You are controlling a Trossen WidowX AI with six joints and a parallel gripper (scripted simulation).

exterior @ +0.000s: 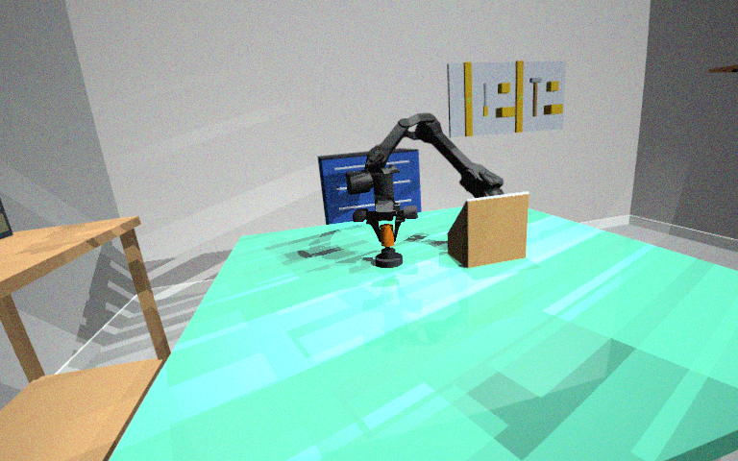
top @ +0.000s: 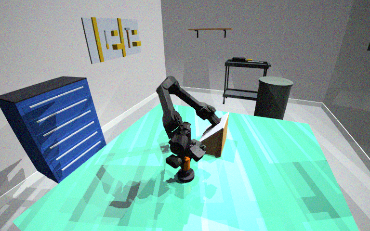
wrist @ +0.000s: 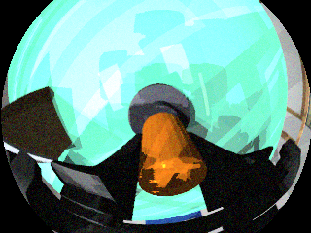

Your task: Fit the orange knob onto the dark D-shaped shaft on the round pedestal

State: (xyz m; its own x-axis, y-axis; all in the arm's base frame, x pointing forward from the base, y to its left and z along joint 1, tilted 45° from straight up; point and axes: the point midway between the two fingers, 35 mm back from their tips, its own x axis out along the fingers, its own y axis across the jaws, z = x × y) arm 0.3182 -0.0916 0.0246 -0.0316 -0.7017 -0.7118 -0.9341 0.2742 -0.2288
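The orange knob is 20 mm above my gripper tip. Round my gripper tip: dark round pedestal (40 mm below).
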